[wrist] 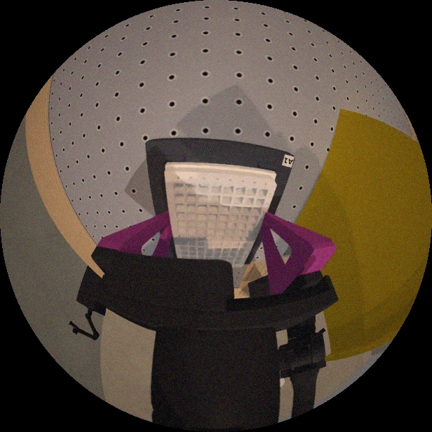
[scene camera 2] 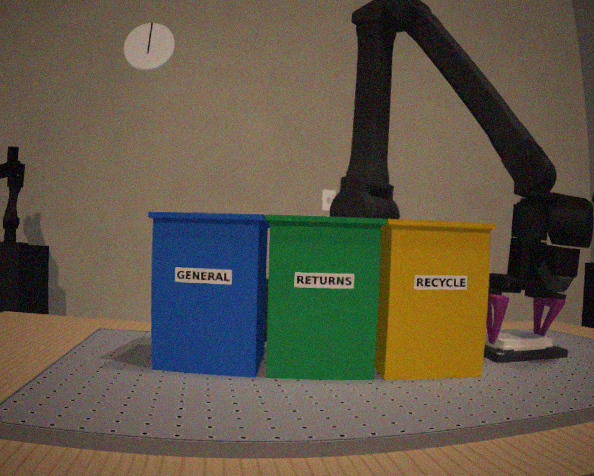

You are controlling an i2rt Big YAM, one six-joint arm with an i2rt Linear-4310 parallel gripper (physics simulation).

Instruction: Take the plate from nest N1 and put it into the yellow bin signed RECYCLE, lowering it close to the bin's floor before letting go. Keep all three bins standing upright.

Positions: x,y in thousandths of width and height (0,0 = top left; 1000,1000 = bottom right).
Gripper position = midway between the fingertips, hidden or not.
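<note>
Through scene camera 2 I can see my gripper (scene camera 2: 868,722), along with a white plate (scene camera 2: 856,713) and a dark nest (scene camera 2: 824,741). That camera also gives me a yellow recycle bin (scene camera 2: 731,579) and a blue general bin (scene camera 2: 351,602). In the wrist view I find my gripper (wrist: 501,499) again, as well as the white plate (wrist: 501,487) and the yellow recycle bin (wrist: 844,464). The wrist view does not show the blue general bin, which is hidden by the yellow recycle bin.
</note>
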